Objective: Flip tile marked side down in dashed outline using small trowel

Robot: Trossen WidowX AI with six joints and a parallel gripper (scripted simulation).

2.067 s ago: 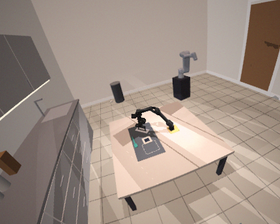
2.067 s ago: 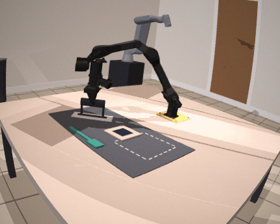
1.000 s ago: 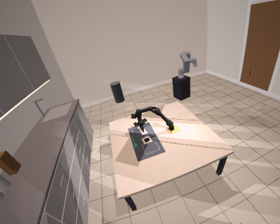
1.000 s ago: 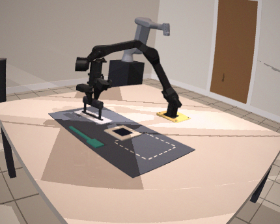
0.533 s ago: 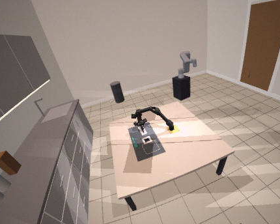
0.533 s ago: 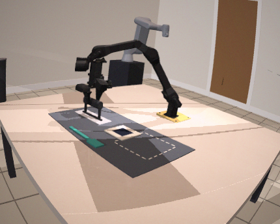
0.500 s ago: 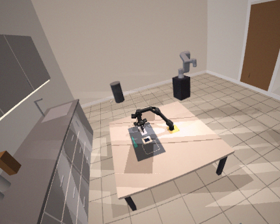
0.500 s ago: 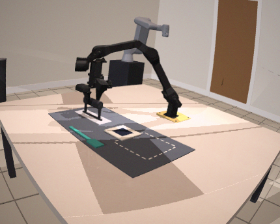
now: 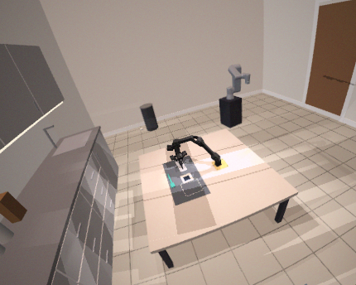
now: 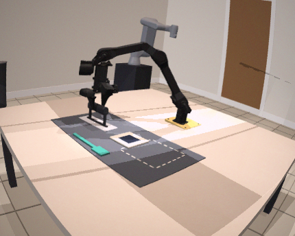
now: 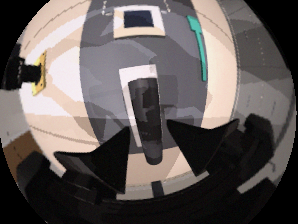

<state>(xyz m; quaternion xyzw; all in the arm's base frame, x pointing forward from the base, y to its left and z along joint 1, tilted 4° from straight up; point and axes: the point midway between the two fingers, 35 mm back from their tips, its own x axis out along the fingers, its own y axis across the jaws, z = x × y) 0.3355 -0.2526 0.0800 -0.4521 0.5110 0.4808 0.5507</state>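
The dark grey mat is 6 cm ahead of my gripper tip, 17 cm to the left of it and 8 cm below it. From my gripper tip the other things lie so: tile: 4 cm ahead, 22 cm to the left, 6 cm below; flat green tool: 20 cm ahead, 17 cm to the left, 6 cm below.
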